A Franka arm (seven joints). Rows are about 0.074 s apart.
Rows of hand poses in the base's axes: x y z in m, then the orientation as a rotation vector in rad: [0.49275 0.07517 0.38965 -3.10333 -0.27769 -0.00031]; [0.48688 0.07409 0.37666 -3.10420 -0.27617 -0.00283]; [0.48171 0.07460 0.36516 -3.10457 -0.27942 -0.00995]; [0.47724 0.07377 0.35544 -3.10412 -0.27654 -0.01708]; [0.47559 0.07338 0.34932 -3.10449 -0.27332 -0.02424]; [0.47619 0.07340 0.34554 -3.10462 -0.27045 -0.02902]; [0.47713 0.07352 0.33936 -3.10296 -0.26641 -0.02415]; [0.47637 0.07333 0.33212 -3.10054 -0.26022 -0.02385]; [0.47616 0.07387 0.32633 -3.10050 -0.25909 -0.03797]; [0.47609 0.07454 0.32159 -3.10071 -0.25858 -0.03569]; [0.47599 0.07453 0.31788 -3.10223 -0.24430 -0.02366]
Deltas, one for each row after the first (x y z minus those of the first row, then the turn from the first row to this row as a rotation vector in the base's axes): [-0.00587 -0.00108 -0.01299 -0.00059 -0.00166 -0.00104]; [-0.01104 -0.00057 -0.02449 -0.00085 -0.00630 0.00095]; [-0.01551 -0.00140 -0.03421 0.00023 -0.01077 -0.00092]; [-0.01716 -0.00179 -0.04033 0.00051 -0.01533 -0.00306]; [-0.01656 -0.00177 -0.04411 0.00086 -0.01836 -0.00494]; [-0.01562 -0.00165 -0.05029 0.00261 -0.01504 -0.00739]; [-0.01638 -0.00184 -0.05753 0.00552 -0.01455 -0.01122]; [-0.01659 -0.00130 -0.06332 0.00632 -0.02358 -0.01206]; [-0.01666 -0.00063 -0.06806 0.00605 -0.02213 -0.01238]; [-0.01676 -0.00064 -0.07177 0.00511 -0.01433 -0.02150]
